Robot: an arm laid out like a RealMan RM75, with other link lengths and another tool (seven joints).
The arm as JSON. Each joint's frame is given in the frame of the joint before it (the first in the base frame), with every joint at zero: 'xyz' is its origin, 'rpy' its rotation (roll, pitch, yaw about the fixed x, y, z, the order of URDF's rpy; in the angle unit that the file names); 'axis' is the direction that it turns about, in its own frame. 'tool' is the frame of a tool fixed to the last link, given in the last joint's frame.
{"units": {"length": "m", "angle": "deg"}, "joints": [
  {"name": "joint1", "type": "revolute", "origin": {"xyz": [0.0, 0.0, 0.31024], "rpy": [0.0, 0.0, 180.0]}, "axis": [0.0, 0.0, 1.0]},
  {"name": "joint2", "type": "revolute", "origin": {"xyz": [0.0, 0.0, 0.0], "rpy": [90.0, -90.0, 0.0]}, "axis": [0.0, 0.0, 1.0]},
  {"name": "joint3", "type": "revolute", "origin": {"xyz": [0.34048, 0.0, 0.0], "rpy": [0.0, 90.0, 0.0]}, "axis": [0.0, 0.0, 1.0]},
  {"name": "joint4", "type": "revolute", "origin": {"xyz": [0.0, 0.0, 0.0], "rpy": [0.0, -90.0, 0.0]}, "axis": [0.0, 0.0, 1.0]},
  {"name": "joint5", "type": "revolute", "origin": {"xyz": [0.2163, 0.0, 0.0], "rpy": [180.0, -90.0, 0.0]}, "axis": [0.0, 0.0, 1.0]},
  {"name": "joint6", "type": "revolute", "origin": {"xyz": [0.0, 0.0, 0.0], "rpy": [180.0, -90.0, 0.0]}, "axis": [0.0, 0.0, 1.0]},
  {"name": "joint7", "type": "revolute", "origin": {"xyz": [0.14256, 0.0, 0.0], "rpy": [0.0, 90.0, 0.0]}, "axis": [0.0, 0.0, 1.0]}
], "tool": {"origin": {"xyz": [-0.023, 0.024, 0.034], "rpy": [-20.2, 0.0, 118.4]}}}
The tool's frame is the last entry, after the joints.
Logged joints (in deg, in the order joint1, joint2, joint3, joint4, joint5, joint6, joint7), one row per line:
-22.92, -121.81, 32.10, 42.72, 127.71, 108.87, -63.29
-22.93, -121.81, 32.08, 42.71, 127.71, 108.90, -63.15
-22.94, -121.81, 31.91, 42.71, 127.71, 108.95, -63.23
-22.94, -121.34, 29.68, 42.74, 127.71, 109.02, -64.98
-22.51, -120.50, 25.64, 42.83, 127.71, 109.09, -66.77
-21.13, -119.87, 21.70, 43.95, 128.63, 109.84, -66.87
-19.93, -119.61, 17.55, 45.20, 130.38, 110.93, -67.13
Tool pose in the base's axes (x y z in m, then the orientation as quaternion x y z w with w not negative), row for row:
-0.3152, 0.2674, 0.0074, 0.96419, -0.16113, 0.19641, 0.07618
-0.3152, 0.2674, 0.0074, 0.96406, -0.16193, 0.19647, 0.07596
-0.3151, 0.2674, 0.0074, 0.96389, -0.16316, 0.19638, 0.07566
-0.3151, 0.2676, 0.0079, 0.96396, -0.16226, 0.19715, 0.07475
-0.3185, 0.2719, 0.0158, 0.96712, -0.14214, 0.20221, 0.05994
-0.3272, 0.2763, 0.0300, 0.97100, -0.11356, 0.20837, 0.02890
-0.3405, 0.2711, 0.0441, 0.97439, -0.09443, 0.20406, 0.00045
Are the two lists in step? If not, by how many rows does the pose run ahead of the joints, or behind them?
The pose runs 1 row behind the joints: the pose in row i belongs to the joints in row i - 1.
